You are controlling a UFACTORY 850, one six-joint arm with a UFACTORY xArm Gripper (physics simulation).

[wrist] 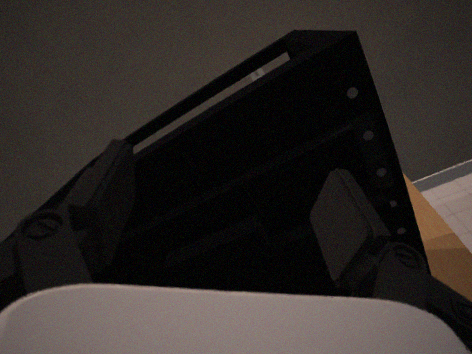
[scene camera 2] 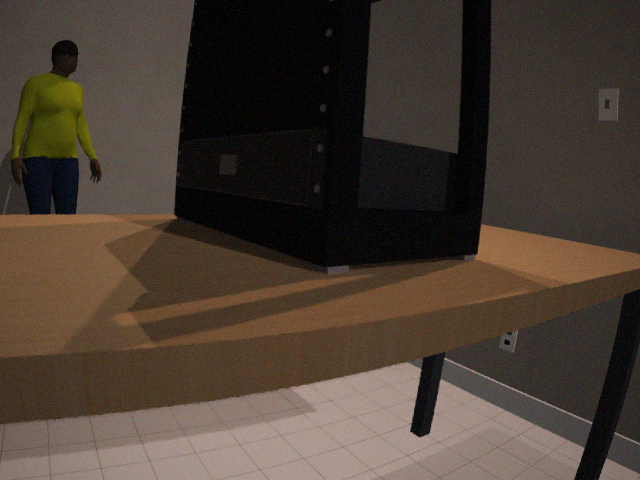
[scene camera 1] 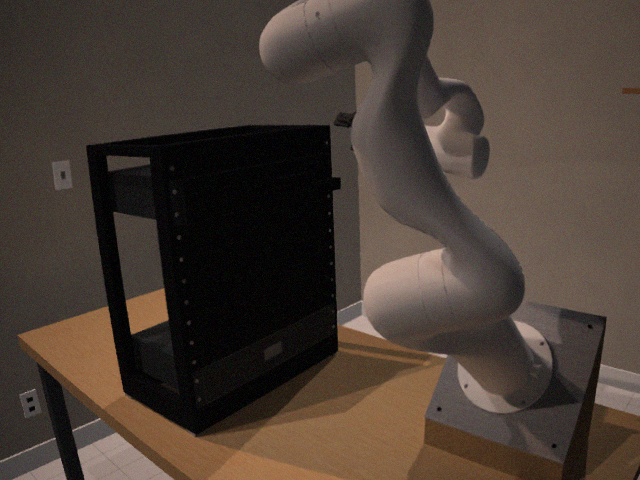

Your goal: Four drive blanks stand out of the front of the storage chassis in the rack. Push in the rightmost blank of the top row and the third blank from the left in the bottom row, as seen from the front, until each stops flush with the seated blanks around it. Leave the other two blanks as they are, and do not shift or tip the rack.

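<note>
The black rack [scene camera 1: 175, 310] [scene camera 2: 345, 155] [wrist: 345, 55] stands upright on the table. Its front, with the storage chassis, is nearly black. In scene camera 1 a small dark block [scene camera 1: 335, 183] juts from the front's far edge; I cannot tell which part it is. In the wrist view a faint raised edge [wrist: 215, 242] shows between the fingers; single blanks and their rows cannot be made out. My gripper [wrist: 231, 181] [scene camera 1: 348, 134] is open and empty, in front of the rack's upper part, apart from it. The arm partly hides it in scene camera 1. It does not show in scene camera 2.
The white arm [scene camera 1: 408, 155] rises from a grey base plate [scene camera 1: 465, 428] on the wooden table [scene camera 1: 330, 413] [scene camera 2: 232, 330]. A panel with a pale label [scene camera 1: 272, 350] [scene camera 2: 228, 164] sits low in the rack. A person in a yellow top [scene camera 2: 54, 116] stands beyond the table.
</note>
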